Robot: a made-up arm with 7 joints.
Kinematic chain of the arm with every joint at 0, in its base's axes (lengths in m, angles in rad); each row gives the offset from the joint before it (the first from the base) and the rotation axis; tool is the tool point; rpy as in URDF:
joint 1: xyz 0 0 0.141 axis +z
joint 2: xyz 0 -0.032 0.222 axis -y
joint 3: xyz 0 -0.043 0.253 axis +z
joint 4: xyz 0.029 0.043 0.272 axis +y
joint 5: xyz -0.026 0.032 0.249 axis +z
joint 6: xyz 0 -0.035 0.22 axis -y
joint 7: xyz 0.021 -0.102 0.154 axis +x
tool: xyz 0 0 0 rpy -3.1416 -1.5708 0
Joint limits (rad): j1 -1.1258..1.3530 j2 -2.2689..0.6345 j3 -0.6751..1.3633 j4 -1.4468..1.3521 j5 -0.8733..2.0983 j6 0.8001..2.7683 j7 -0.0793..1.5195
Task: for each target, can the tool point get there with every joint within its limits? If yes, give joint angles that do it. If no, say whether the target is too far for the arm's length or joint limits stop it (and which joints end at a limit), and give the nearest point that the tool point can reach.
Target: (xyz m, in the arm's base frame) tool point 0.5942 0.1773 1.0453
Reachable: yes | joints 0.4634 -0.5471 -0.2453 0.8409 -0.5248 2.5292 1.0793
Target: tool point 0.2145 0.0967 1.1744
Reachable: yes | joints 0.4237 0.0340 0.5816 0.9495 0.2379 2.5766 0.2705
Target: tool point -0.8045 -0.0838 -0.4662
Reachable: no: joint limits stop it (at a limit: joint 1, joint 2, joint 3, joint 4, joint 6) | nearest point -0.3730 -0.2495 -0.3688 | short by 0.472 m
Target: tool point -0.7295 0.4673 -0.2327
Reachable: no: joint limits stop it (at a limit: joint 1, joint 2, joint 5, joint 6) | nearest point -0.4514 0.4382 -0.1514 | short by 0.291 m
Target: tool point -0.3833 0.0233 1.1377
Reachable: yes | joints -0.5330 -0.0488 0.3806 -0.5723 -0.6140 2.0160 0.7970
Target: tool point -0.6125 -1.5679 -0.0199
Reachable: no: too far | nearest point -0.1720 -0.9639 0.0983 | short by 0.757 m
